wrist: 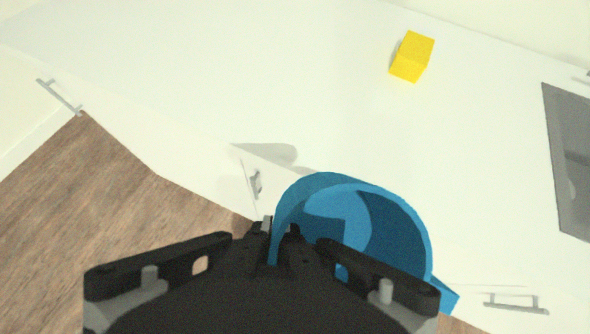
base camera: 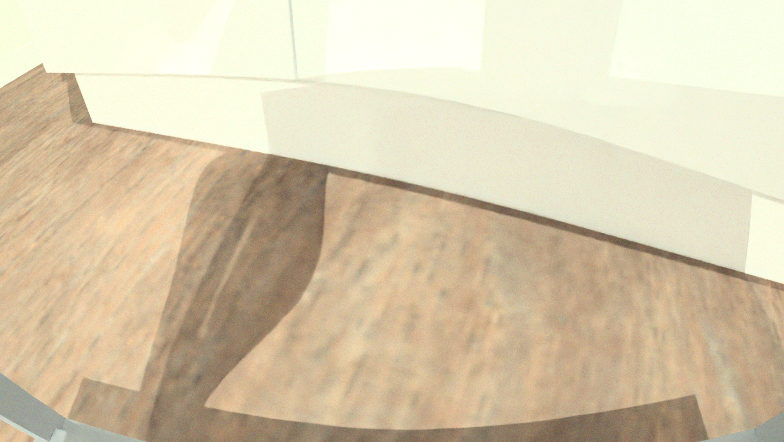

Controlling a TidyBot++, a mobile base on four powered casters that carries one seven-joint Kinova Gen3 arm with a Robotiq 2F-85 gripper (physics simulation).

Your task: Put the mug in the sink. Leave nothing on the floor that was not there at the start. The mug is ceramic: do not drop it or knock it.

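Frame: origin at the arm's base, x right, y ahead, z up, level; metres.
Where they show: gripper, fingertip midpoint: (wrist: 275,228).
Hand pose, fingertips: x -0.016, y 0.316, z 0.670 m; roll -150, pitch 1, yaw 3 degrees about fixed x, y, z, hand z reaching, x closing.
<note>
Each offset is from my fingertips to the top centre of the thing. "pt": to the spot under its first point. Level surfaces: height alone.
The blue mug @(dx +0.059, dy -0.009, dz +0.067 m) (wrist: 400,225) is in the lower middle of the wrist view, its open top towards the camera and its handle at the lower right. My gripper (wrist: 275,228) is shut on the mug's left wall, one finger inside and one outside. The mug is held in front of the counter's front edge, above the level of the counter top. The grey sink (wrist: 553,165) shows in part at the right edge of the wrist view, apart from the mug. The mug and gripper do not show in the base view.
A yellow block @(dx +0.243, dy +0.425, dz -0.111 m) (wrist: 414,57) sits on the white counter top @(dz -0.156 m) (wrist: 320,90), left of the sink. Cabinet handles @(pt dx -1.435, dy +0.818, dz -0.930 m) (wrist: 59,96) (wrist: 517,304) stick out from the fronts. In the base view the white cabinet base (base camera: 494,159) crosses ahead, above the wooden floor @(dz -1.066 m) (base camera: 439,307) (wrist: 125,190).
</note>
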